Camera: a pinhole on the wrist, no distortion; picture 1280 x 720 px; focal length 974.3 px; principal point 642.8 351.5 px. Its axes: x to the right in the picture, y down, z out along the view. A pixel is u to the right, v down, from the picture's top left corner.
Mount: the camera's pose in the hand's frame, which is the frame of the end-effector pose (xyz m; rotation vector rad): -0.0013 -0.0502 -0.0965 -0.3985 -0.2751 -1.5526
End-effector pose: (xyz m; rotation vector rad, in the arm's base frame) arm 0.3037 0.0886 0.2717 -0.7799 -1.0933 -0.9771
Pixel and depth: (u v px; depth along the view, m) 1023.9 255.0 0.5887
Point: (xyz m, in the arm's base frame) 0.0988 0.5642 0.4155
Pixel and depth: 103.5 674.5 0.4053
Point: 0.5628 0.3191 0.4608
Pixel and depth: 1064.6 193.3 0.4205
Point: 0.1324 0.4074 0.3449
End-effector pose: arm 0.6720 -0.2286 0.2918 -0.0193 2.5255 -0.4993
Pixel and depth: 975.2 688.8 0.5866
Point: 0.7296 -0.4267 -0.2303
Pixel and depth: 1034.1 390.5 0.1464
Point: 0.6861 -0.2915 0.2518
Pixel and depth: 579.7 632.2 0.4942
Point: 0.7110 -0.1953 -0.1196
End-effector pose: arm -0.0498 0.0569 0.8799 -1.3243 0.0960 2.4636
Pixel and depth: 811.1 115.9 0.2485
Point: -0.1543 0.0643 0.9974
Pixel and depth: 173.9 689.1 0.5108
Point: -0.4828 -0.1899 0.8082
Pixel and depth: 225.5 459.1 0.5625
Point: -0.4791 -0.2253 0.9291
